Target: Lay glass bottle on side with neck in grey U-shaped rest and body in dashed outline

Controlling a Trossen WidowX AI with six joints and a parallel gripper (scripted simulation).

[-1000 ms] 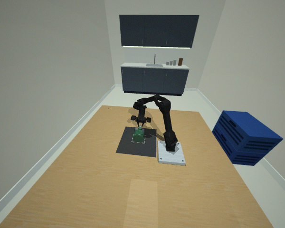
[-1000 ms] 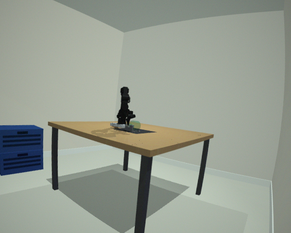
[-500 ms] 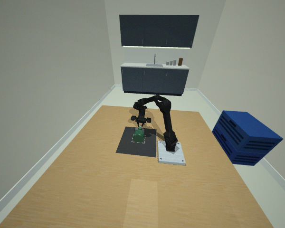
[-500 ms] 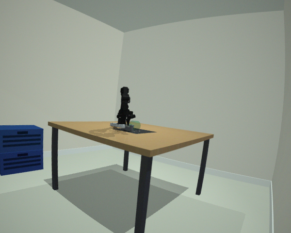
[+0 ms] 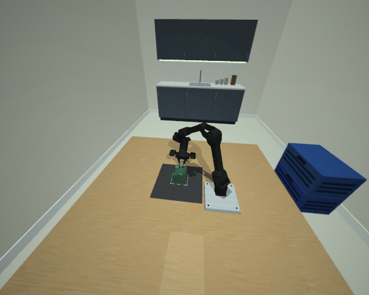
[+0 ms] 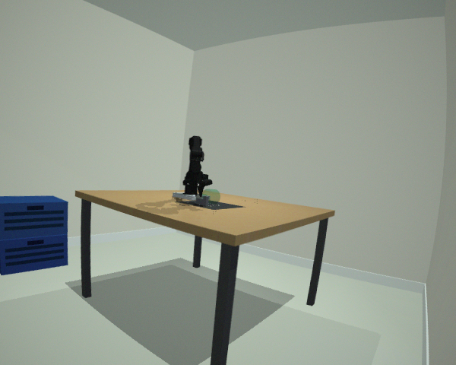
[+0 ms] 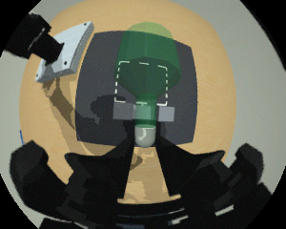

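Now: the green glass bottle 50 mm to the left of my gripper tip. Round my gripper tip: dark mat (110 mm to the left, 50 mm below).
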